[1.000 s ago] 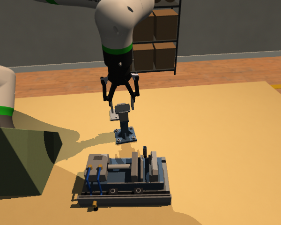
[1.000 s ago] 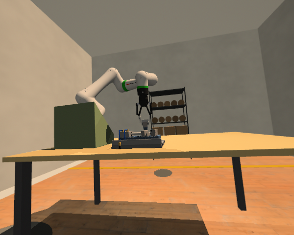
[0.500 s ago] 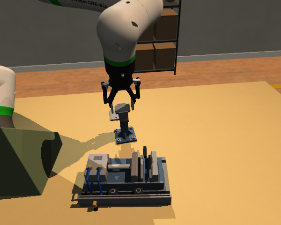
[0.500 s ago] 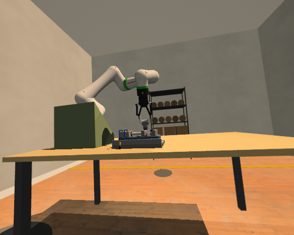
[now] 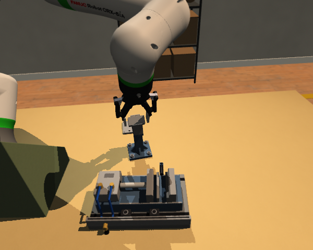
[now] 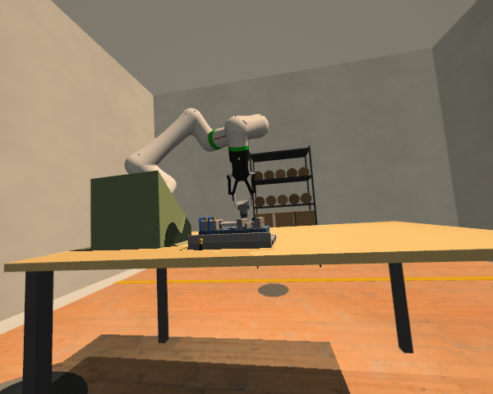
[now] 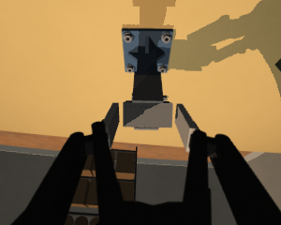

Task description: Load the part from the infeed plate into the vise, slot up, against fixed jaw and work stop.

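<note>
My hand is 1 cm to the right of the part and 3 cm above it. Also, from my hand: cylinder rod: 1 cm behind, 22 cm to the right, 10 cm below; then V-block post: 2 cm to the left, 12 cm below; then work stop: 8 cm ahead, 17 cm to the right, 9 cm below.
</note>
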